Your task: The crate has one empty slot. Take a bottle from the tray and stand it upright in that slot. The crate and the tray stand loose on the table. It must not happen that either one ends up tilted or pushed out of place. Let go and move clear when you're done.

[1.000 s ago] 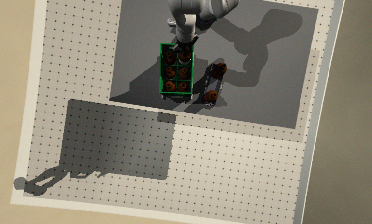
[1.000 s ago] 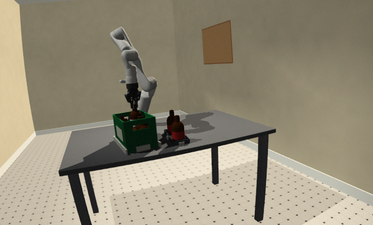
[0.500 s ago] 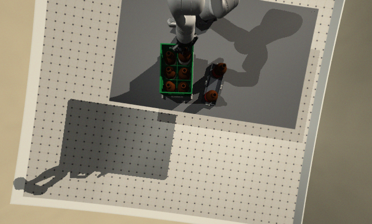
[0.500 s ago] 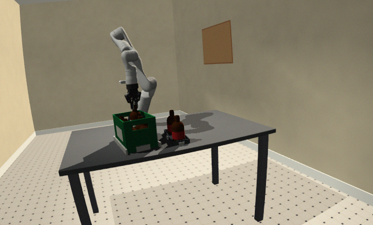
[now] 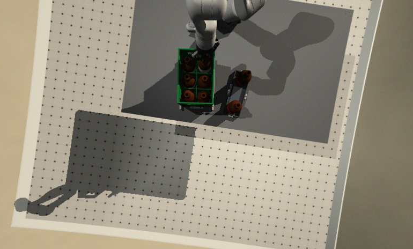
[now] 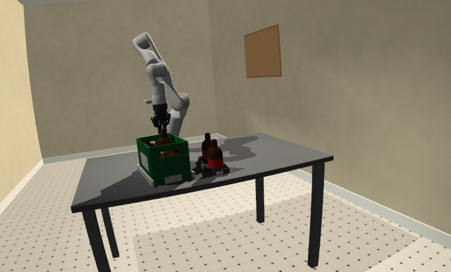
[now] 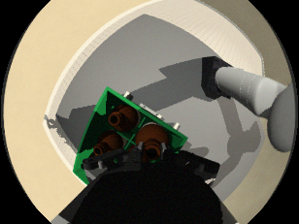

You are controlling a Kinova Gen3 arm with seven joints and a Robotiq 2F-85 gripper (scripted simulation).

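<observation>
Right now the green crate is 120 mm below my hand, 100 mm ahead of it and 10 mm to the right of it. The rest, counted from my hand: dark tray (240 mm to the left, 190 mm below, 50 mm ahead).
</observation>
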